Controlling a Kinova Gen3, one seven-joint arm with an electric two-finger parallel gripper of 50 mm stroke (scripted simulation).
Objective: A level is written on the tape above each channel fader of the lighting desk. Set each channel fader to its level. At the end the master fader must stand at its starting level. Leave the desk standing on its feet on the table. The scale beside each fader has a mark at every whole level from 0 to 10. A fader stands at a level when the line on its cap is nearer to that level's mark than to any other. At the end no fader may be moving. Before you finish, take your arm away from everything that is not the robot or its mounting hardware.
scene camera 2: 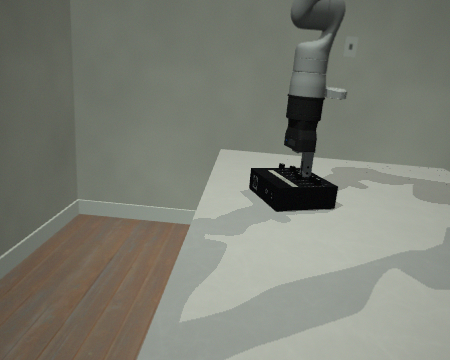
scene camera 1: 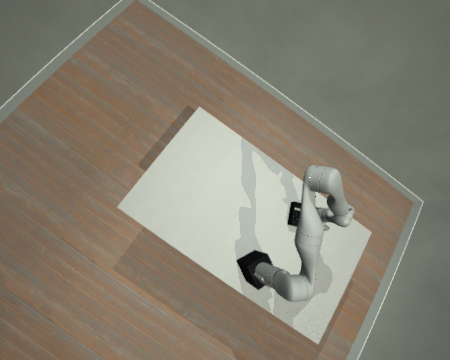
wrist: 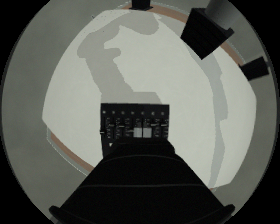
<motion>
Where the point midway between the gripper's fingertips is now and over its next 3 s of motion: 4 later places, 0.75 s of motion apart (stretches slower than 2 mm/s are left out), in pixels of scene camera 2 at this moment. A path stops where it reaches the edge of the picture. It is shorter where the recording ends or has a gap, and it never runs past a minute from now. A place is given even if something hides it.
The gripper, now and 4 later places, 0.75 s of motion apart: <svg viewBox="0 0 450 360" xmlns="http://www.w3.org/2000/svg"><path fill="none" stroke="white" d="M304 175L302 176L300 176L300 176L302 161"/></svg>
</motion>
